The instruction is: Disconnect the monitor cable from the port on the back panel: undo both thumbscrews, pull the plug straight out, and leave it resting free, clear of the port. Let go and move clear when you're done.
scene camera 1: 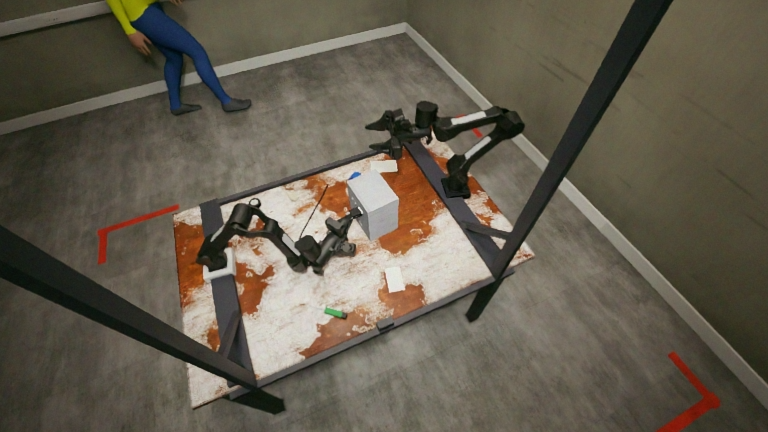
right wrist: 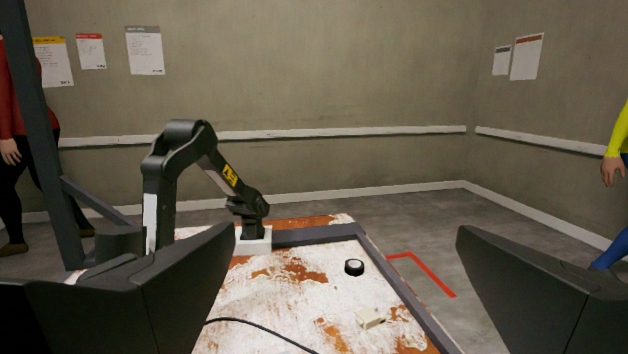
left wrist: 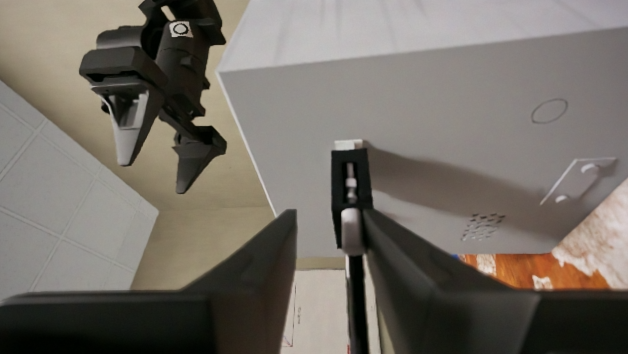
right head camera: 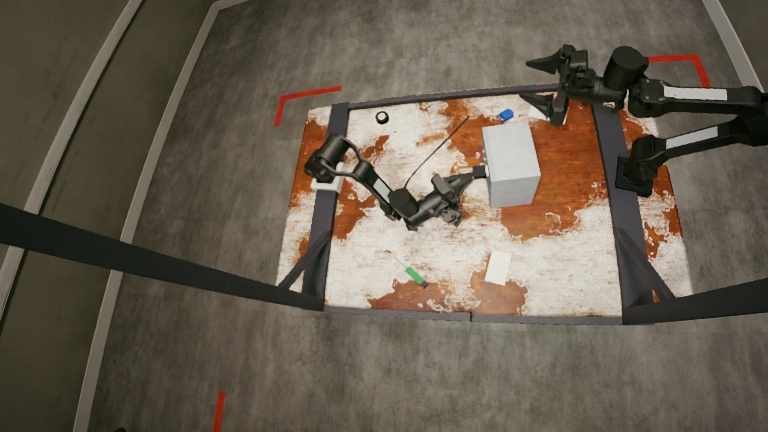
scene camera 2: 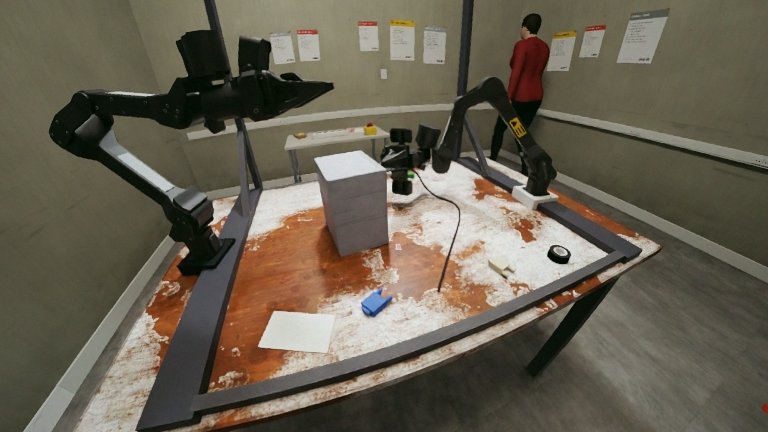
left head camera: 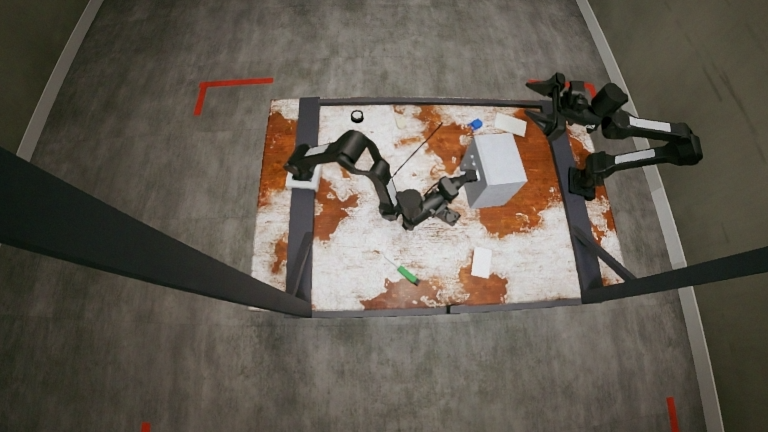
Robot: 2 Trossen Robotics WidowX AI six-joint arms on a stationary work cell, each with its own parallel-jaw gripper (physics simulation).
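Pixels of known places: left gripper, fingertip midpoint: (scene camera 1: 351, 216) (left wrist: 329, 220) (right head camera: 472, 176) (left head camera: 466, 179); right gripper, fingertip midpoint: (scene camera 1: 366, 136) (right wrist: 345, 234) (left wrist: 156, 181) (right head camera: 522, 78) (scene camera 2: 329, 86) (left head camera: 525, 97); left arm's base, link origin: (scene camera 1: 217, 262) (right wrist: 252, 234) (right head camera: 326, 174) (scene camera 2: 535, 191) (left head camera: 303, 172); right arm's base, link origin: (scene camera 1: 455, 186) (right head camera: 635, 174) (scene camera 2: 206, 251) (left head camera: 582, 182).
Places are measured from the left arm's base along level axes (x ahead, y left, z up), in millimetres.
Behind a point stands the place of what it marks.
The grey box (left head camera: 504, 161) @[z 153, x 599, y 17 mm] (right head camera: 512, 155) @[z 153, x 594, y 13 mm] (scene camera 1: 382, 204) @[z 152, x 603, y -45 mm] (scene camera 2: 354, 204) @[z 91, x 583, y 108 mm] (left wrist: 425, 100) stands on the table. In the left wrist view, the black plug (left wrist: 337, 190) @[z 108, x 509, y -32 mm] is against the pale port (left wrist: 348, 144) @[z 103, x 535, y -25 mm] on its panel. A light thumbscrew knob (left wrist: 352, 227) @[z 103, x 492, y -36 mm] sticks out of the plug; the other thumbscrew cannot be made out. The black cable (scene camera 2: 456, 225) @[z -27, x 322, y 75 mm] (left wrist: 358, 305) (right wrist: 260, 327) @[z -29, x 300, y 41 mm] trails from the plug. My left gripper (left head camera: 470, 175) @[z 111, x 497, y -32 mm] (right head camera: 479, 171) @[z 111, x 497, y -32 mm] (scene camera 1: 355, 213) @[z 111, x 497, y -32 mm] (left wrist: 329, 220) @[z 111, x 497, y -32 mm] is partly open around the knob, which lies close to one finger. My right gripper (left head camera: 529, 99) @[z 313, x 603, y 118 mm] (right head camera: 524, 79) @[z 313, x 603, y 118 mm] (scene camera 1: 369, 137) @[z 313, x 603, y 118 mm] (right wrist: 345, 234) @[z 313, x 603, y 118 mm] is wide open, raised beyond the box.
A blue part (left head camera: 475, 124) @[z -18, x 570, y 260 mm] (scene camera 2: 376, 302) @[z -18, x 572, y 270 mm] and a white card (left head camera: 510, 124) @[z -32, x 709, y 290 mm] (scene camera 2: 296, 331) @[z -32, x 712, y 293 mm] lie near the box. A green screwdriver (left head camera: 408, 275) @[z -16, x 358, y -297 mm] and another white card (left head camera: 481, 262) @[z -32, x 584, y -237 mm] lie at the front. A black tape roll (scene camera 2: 559, 254) @[z -15, x 157, y 257 mm] and a beige part (scene camera 2: 500, 265) @[z -18, x 308, y 245 mm] lie farther off.
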